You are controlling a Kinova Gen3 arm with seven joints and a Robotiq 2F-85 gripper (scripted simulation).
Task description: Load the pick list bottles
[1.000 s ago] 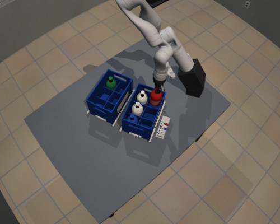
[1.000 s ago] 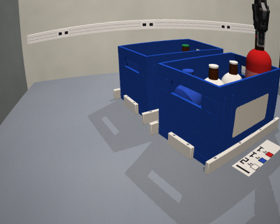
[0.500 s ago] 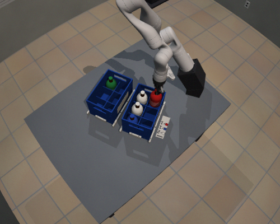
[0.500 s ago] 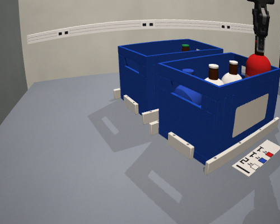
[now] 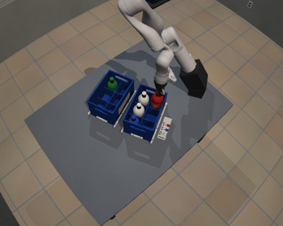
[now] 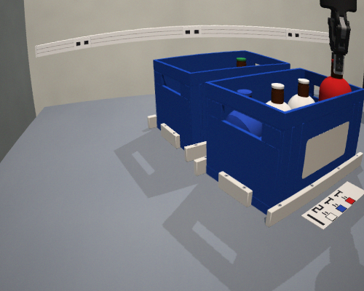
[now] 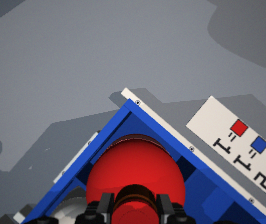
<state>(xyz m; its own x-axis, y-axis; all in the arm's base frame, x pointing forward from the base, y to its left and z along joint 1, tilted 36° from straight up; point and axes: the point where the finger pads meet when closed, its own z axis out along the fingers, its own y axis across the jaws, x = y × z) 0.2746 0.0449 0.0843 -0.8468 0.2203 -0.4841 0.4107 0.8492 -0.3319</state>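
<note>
My gripper is now 7 cm above the red-label bottle. Round my hand: white bottle: 13 cm below, 8 cm to the right, 4 cm ahead; then pick list: 22 cm below, 13 cm to the left, 5 cm ahead; then blue-label bottle: 20 cm ahead, 13 cm below, 1 cm to the right.
</note>
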